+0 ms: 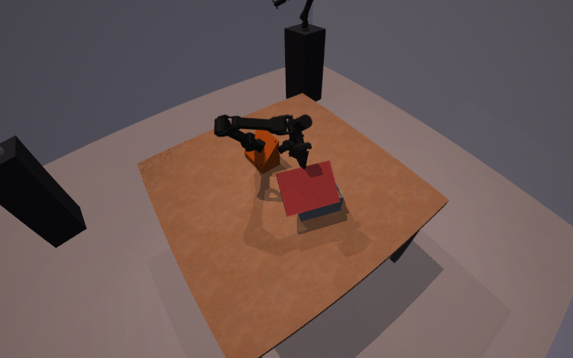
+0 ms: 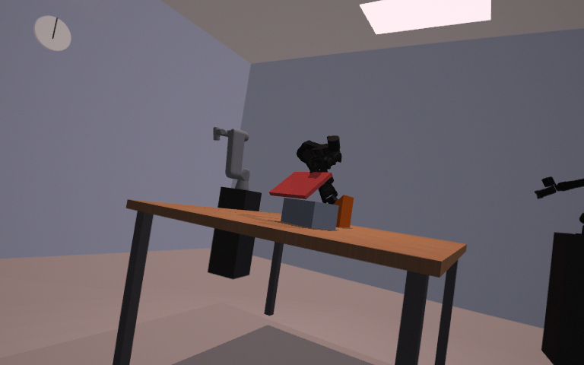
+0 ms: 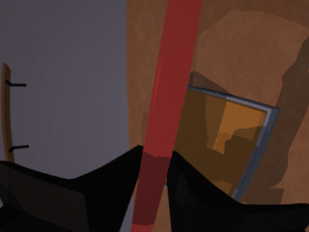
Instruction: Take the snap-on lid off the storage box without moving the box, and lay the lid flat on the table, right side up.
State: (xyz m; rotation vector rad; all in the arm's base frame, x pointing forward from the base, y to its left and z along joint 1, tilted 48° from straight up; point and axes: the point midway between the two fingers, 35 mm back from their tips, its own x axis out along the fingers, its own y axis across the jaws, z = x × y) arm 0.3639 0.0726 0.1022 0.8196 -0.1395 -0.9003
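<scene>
Now: gripper tip 6 cm short of the red lid, 5 cm above it and 3 cm to the left of it. From my gripper tip the other things lie so: grey-blue storage box (18 cm below, 6 cm ahead, 4 cm to the left).
</scene>
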